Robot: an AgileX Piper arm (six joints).
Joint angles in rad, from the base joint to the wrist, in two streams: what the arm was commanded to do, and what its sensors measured. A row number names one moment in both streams.
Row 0, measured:
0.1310, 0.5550, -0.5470, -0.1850, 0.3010, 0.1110
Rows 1 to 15, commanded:
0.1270, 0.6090, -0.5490, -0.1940, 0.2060, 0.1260
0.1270, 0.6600, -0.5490, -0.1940, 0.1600, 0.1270
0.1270, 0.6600, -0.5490, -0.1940, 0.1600, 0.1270
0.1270, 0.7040, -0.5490, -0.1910, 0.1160, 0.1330
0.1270, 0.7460, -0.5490, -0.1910, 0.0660, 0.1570
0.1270, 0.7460, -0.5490, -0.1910, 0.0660, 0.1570
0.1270, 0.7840, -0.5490, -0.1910, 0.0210, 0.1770
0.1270, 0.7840, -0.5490, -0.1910, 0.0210, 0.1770
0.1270, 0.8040, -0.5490, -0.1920, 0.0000, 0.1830
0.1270, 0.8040, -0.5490, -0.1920, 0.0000, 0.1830
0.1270, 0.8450, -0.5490, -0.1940, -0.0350, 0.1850
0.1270, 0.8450, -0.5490, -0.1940, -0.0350, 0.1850
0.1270, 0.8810, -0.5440, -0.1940, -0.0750, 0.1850
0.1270, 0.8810, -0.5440, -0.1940, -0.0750, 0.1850
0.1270, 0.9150, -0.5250, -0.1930, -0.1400, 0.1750
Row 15, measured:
0.1310, 0.8780, -0.5430, -0.1850, -0.0530, 0.1780
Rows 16 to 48, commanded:
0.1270, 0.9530, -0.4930, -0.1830, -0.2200, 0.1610
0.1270, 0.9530, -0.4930, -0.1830, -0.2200, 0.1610
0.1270, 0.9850, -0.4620, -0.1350, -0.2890, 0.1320
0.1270, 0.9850, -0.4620, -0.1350, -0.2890, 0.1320
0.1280, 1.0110, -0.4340, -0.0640, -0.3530, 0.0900
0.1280, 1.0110, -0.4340, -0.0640, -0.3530, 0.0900
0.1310, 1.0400, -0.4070, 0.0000, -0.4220, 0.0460
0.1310, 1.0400, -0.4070, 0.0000, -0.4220, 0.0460
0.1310, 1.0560, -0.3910, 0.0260, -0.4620, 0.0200
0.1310, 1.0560, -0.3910, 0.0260, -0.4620, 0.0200
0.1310, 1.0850, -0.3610, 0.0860, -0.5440, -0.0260
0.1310, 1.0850, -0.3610, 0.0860, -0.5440, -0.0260
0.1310, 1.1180, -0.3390, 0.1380, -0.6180, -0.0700
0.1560, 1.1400, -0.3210, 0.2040, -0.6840, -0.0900
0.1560, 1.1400, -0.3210, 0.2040, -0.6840, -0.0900
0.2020, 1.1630, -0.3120, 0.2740, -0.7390, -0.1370
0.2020, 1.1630, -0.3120, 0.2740, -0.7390, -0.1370
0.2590, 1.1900, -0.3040, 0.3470, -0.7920, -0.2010
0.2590, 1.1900, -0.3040, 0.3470, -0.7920, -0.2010
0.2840, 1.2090, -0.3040, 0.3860, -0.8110, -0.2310
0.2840, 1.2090, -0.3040, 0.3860, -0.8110, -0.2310
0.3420, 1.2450, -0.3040, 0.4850, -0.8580, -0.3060
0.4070, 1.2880, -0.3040, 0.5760, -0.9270, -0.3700
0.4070, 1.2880, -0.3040, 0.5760, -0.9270, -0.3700
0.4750, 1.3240, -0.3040, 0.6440, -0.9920, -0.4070
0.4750, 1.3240, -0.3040, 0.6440, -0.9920, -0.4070
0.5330, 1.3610, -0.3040, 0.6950, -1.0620, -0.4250
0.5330, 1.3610, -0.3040, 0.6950, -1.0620, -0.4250
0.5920, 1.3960, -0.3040, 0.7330, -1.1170, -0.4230
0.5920, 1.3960, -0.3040, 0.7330, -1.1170, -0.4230
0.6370, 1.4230, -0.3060, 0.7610, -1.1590, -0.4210
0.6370, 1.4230, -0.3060, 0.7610, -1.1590, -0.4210
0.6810, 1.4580, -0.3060, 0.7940, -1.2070, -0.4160
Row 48, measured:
0.6260, 1.4230, -0.3050, 0.7440, -1.1290, -0.4060
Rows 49 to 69, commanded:
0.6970, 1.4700, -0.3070, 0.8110, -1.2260, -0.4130
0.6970, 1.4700, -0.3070, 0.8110, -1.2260, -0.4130
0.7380, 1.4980, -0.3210, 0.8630, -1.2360, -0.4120
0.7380, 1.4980, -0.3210, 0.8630, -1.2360, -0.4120
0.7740, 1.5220, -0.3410, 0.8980, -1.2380, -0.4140
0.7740, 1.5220, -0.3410, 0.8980, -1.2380, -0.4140
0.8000, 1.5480, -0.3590, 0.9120, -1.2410, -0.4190
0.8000, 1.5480, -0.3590, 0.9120, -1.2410, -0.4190
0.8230, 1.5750, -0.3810, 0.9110, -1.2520, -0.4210
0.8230, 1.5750, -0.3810, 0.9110, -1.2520, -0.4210
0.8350, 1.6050, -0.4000, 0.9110, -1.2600, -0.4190
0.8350, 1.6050, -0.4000, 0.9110, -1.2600, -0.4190
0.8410, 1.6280, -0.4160, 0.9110, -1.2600, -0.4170
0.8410, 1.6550, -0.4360, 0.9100, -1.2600, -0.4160
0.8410, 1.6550, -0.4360, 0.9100, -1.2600, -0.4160
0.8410, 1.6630, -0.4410, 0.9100, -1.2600, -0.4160
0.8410, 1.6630, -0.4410, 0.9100, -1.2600, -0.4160
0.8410, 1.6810, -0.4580, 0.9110, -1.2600, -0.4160
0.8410, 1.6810, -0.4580, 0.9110, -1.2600, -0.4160
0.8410, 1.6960, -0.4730, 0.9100, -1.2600, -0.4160
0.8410, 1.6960, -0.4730, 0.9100, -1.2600, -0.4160
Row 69, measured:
0.8380, 1.6780, -0.4480, 0.9130, -1.2050, -0.4060
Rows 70 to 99, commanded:
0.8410, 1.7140, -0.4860, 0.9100, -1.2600, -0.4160
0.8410, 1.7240, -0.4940, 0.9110, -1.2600, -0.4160
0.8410, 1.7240, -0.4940, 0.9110, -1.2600, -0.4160
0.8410, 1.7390, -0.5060, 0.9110, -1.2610, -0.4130
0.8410, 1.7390, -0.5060, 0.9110, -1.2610, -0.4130
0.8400, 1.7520, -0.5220, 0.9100, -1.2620, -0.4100
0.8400, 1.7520, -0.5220, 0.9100, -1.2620, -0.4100
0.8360, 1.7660, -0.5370, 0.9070, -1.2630, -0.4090
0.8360, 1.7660, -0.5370, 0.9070, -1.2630, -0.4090
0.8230, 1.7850, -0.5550, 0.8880, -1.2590, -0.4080
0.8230, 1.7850, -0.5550, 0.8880, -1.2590, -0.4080
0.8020, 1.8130, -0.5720, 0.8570, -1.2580, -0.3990
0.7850, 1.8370, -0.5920, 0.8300, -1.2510, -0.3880
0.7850, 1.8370, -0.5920, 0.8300, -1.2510, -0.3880
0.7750, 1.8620, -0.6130, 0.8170, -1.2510, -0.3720
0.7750, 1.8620, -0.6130, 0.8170, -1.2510, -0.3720
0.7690, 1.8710, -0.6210, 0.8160, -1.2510, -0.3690
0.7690, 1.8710, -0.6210, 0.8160, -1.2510, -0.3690
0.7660, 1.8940, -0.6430, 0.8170, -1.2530, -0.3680
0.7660, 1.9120, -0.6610, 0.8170, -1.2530, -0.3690
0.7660, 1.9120, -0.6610, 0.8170, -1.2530, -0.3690
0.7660, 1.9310, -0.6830, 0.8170, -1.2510, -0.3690
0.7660, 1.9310, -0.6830, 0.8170, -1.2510, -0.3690
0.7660, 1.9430, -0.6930, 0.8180, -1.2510, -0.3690
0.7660, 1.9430, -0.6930, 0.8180, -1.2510, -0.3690
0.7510, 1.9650, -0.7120, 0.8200, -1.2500, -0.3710
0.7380, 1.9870, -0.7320, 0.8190, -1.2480, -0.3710
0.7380, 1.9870, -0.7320, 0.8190, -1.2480, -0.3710
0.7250, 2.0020, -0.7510, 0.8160, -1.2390, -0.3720
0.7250, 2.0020, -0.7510, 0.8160, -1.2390, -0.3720
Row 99, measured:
0.7440, 1.9860, -0.7230, 0.8270, -1.2050, -0.3720
